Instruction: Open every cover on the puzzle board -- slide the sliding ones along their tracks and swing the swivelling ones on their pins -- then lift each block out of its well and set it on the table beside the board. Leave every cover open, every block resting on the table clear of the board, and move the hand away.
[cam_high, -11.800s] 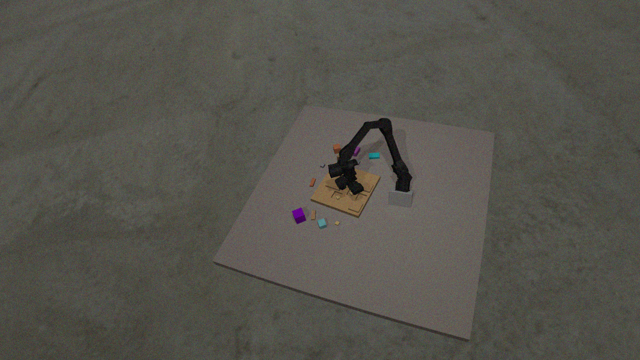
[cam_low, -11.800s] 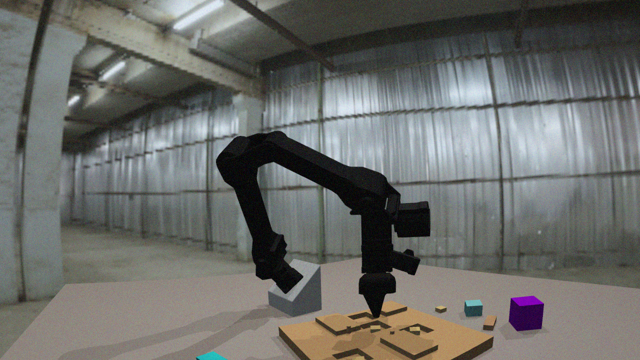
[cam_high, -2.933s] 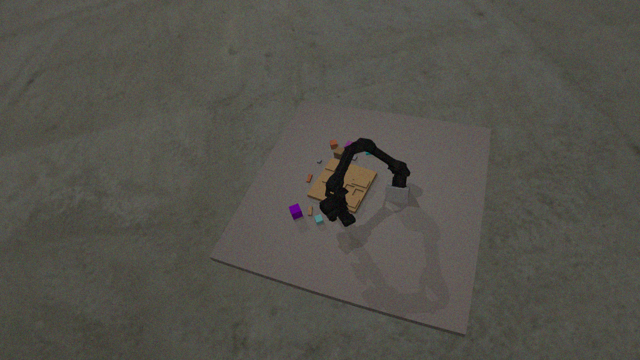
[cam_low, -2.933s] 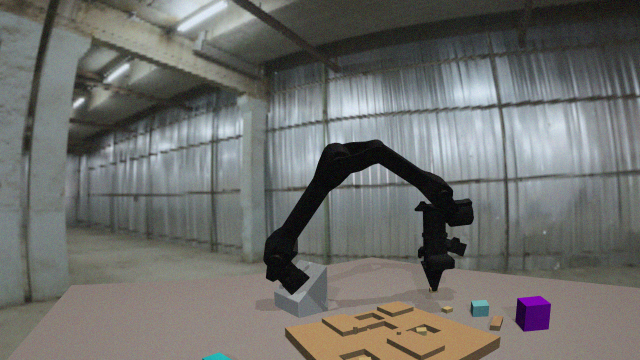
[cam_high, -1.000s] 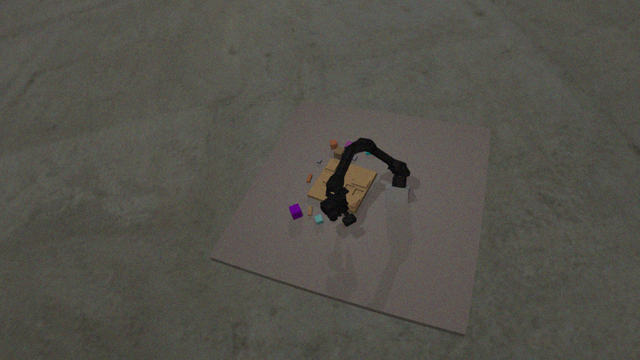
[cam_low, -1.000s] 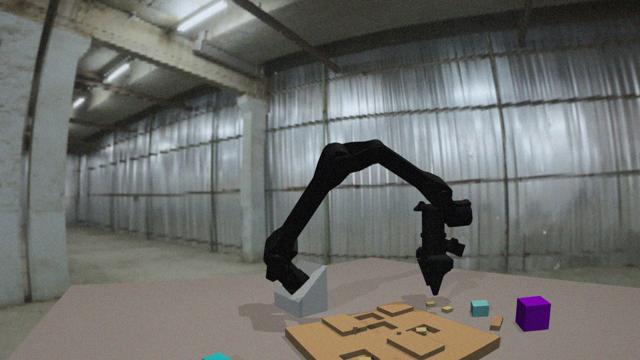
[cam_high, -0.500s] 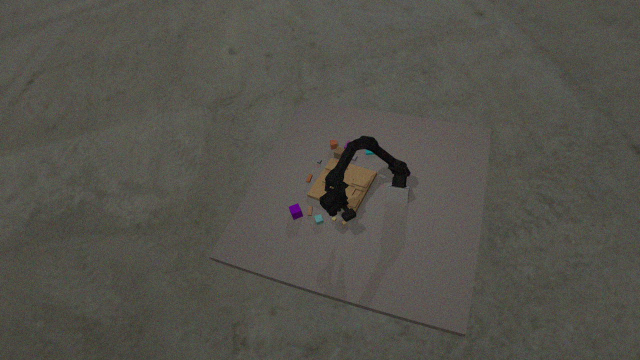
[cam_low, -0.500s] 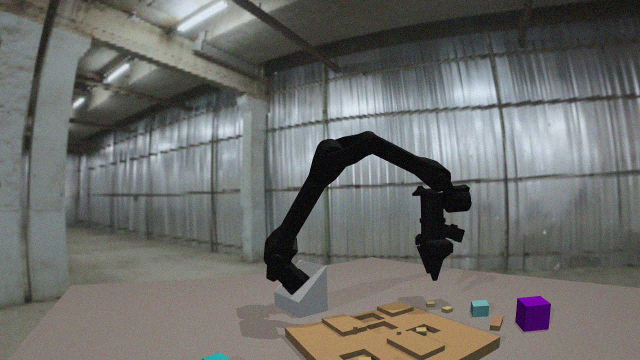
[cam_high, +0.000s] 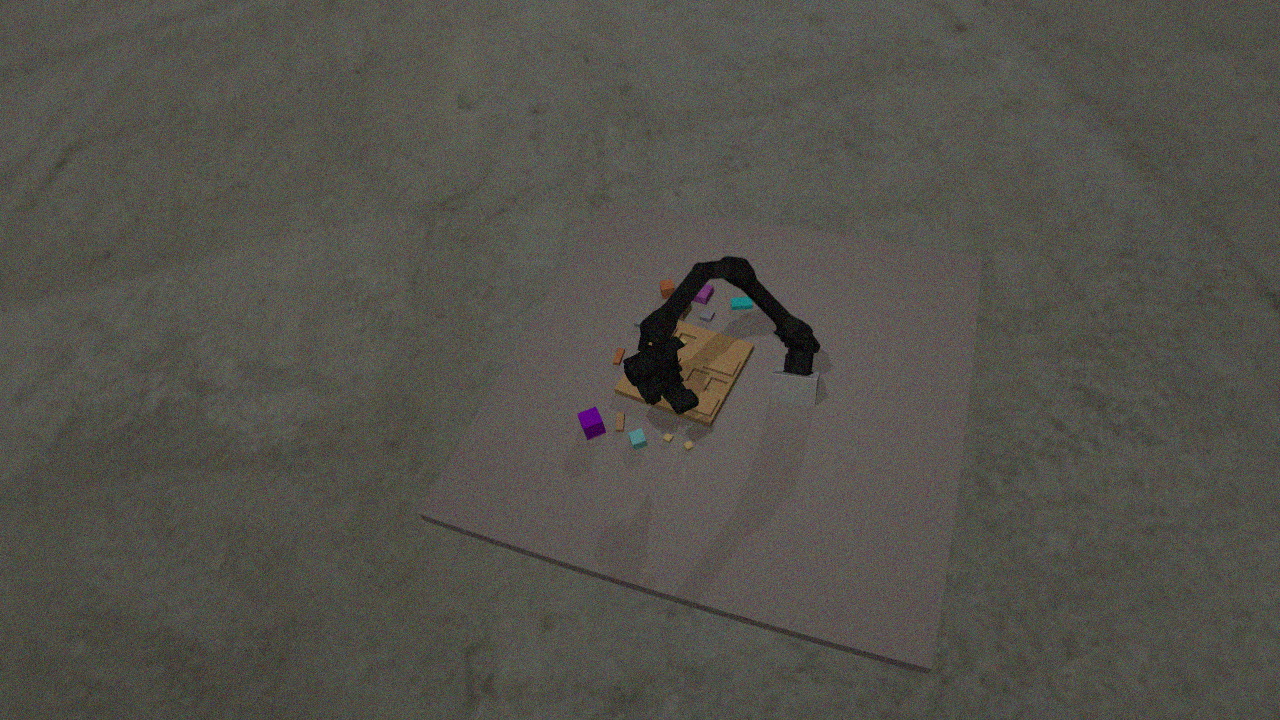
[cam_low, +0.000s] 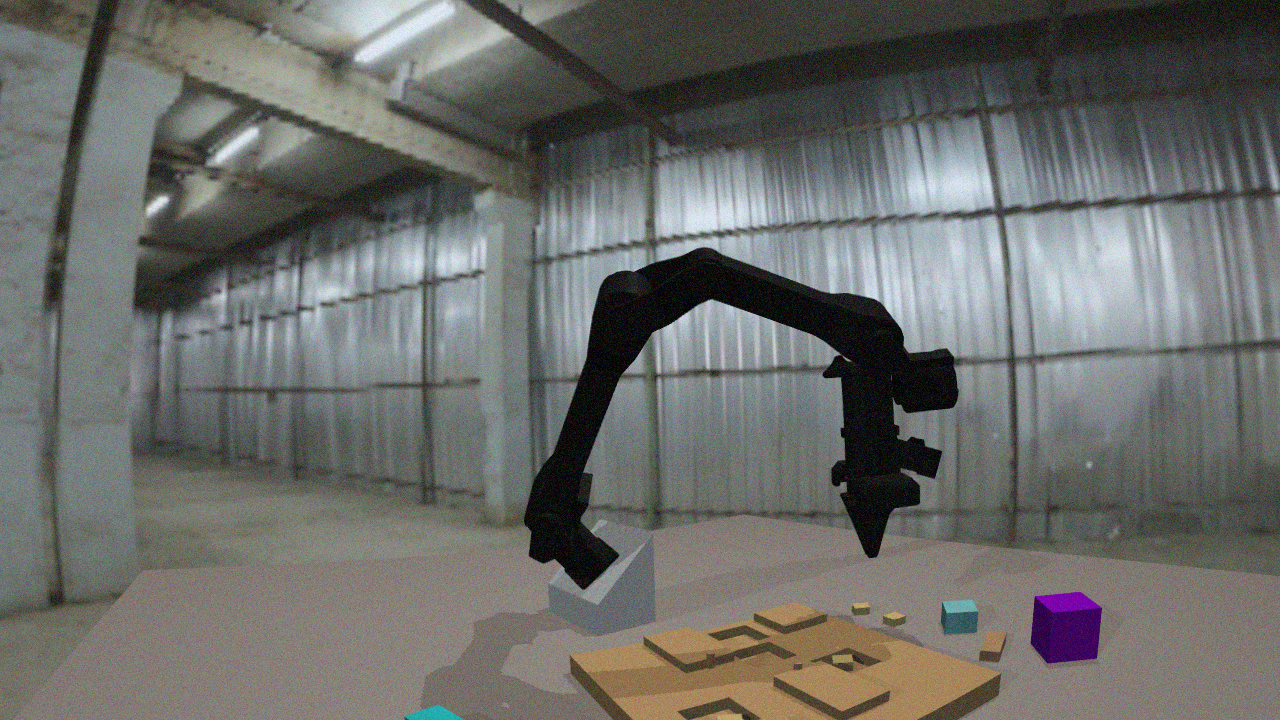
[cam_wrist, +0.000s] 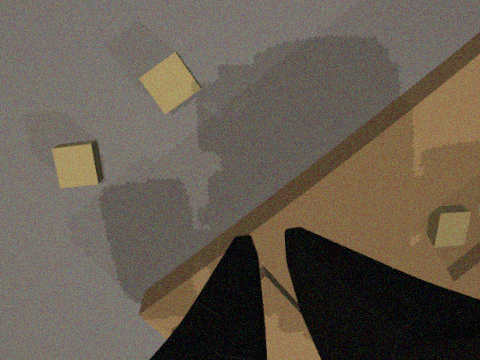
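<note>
The brown block is 38 cm to the right of my gripper tip, 16 cm ahead of it and 7 cm below it. Round my gripper tip: purple cube: 20 cm ahead, 9 cm to the left, 7 cm below; then orange piece: 14 cm ahead, 9 cm below, 5 cm to the left; then light blue block: 9 cm to the left, 8 cm below, 7 cm ahead.
</note>
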